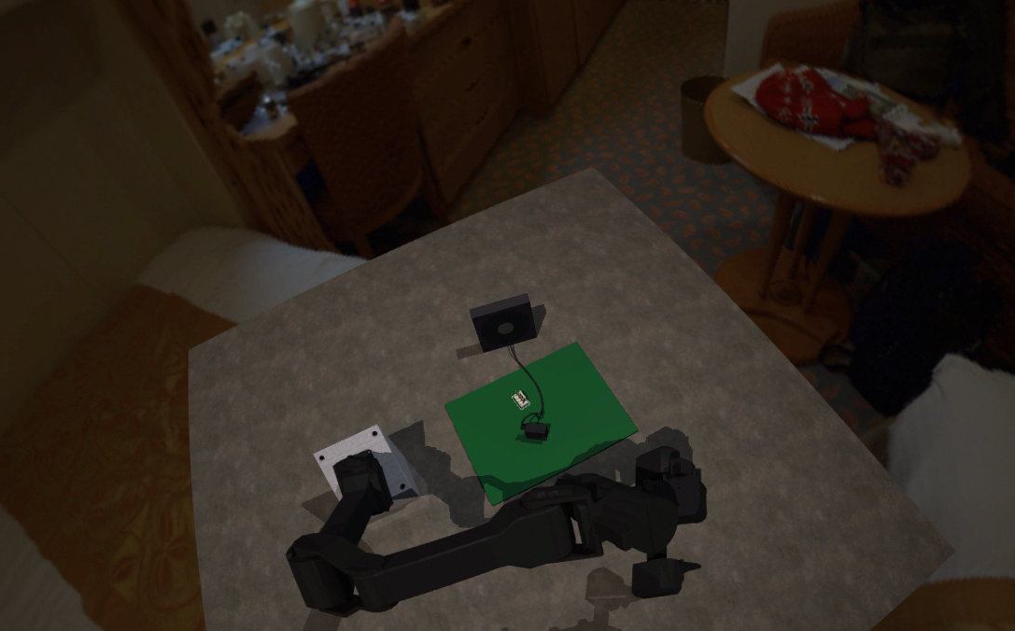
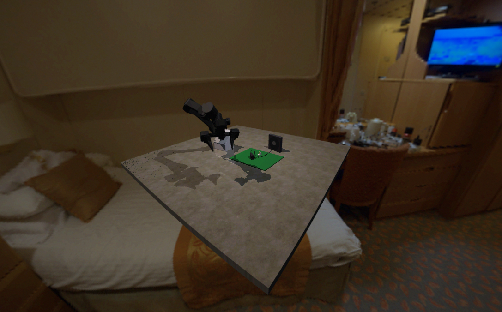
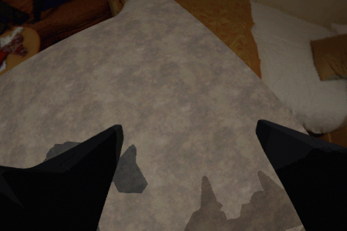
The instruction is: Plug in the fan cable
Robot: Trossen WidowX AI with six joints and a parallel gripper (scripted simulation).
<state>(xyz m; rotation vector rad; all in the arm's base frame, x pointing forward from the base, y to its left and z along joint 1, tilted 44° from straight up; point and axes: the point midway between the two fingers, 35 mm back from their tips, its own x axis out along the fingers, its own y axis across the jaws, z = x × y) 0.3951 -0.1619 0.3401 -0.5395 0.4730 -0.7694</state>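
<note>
Right now my gripper tip is 340 mm to the right of the black plug, 180 mm above it and 100 mm past it. From my gripper tip the other things lie so: white four-pin header (420 mm to the left, 200 mm below, 100 mm behind); then black fan (560 mm to the left, 140 mm below, 60 mm behind); then green board (370 mm to the left, 220 mm below, 80 mm behind).
</note>
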